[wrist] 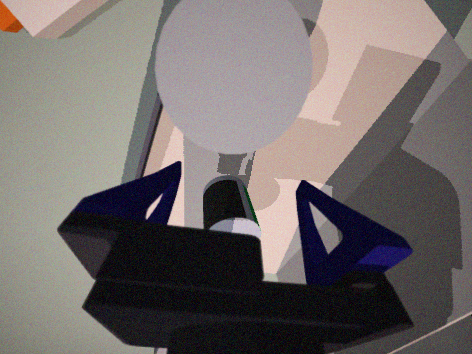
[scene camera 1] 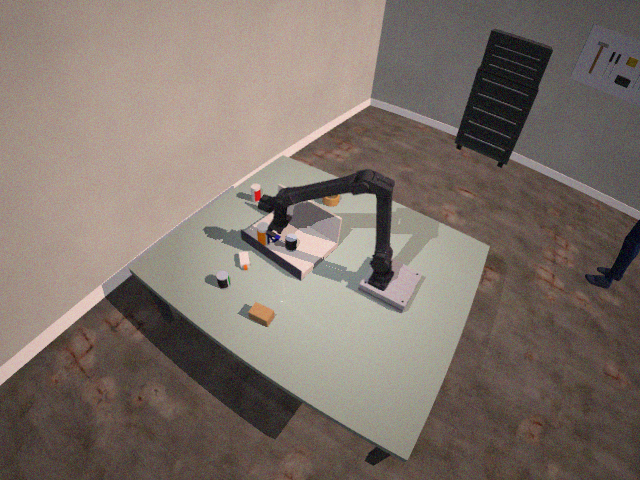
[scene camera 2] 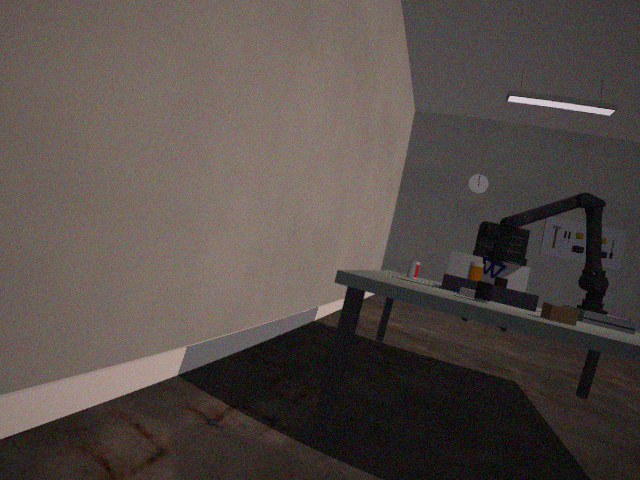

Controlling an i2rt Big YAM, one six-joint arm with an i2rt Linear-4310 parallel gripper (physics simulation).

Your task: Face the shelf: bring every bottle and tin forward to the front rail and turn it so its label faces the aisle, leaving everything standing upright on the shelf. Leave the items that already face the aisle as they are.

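Pixels of known places: gripper, fingertip midpoint: (wrist: 241, 177) (scene camera 1: 278, 234) (scene camera 2: 488, 275); arm's base, origin of the base link: (scene camera 1: 380, 278) (scene camera 2: 591, 311).
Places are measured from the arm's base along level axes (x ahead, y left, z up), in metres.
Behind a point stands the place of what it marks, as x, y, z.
The shelf has a dark front rail (scene camera 1: 271, 254) @(0.498, 0.165, -0.010) (scene camera 2: 516, 298) @(0.400, 0.175, -0.018). An orange bottle (scene camera 1: 262, 235) @(0.565, 0.145, 0.061) (scene camera 2: 475, 272) @(0.585, 0.149, 0.049) with a grey top stands upright close behind the rail; its round top (wrist: 232, 70) @(0.584, 0.124, 0.093) fills the upper wrist view. Orange shows on its rail side. A black tin with a pale lid (scene camera 1: 291, 242) @(0.436, 0.090, 0.047) (scene camera 2: 500, 282) @(0.460, 0.096, 0.032) (wrist: 222, 202) @(0.474, 0.085, 0.032) stands upright on the shelf near the bottle. A thin green strip shows on its side away from the rail in the wrist view. My gripper (scene camera 1: 273, 237) @(0.517, 0.085, 0.050) (scene camera 2: 493, 268) @(0.517, 0.085, 0.050) (wrist: 241, 177) @(0.517, 0.085, 0.050) is open and empty, beside the bottle; the tin shows between its fingers in the wrist view.
On the table stand a red-and-white bottle (scene camera 1: 256, 192) @(0.842, -0.136, 0.019) (scene camera 2: 414, 269) @(0.856, -0.129, -0.002) and another black tin (scene camera 1: 222, 279) @(0.567, 0.430, 0.015) (scene camera 2: 483, 290) @(0.591, 0.440, -0.012). A white box with an orange end (scene camera 1: 244, 259) @(0.591, 0.257, -0.026) lies before the rail. An orange-brown block (scene camera 1: 261, 314) @(0.325, 0.459, -0.004) (scene camera 2: 559, 313) @(0.349, 0.480, -0.026) and a round orange-brown object (scene camera 1: 331, 200) @(0.479, -0.361, -0.008) also rest there.
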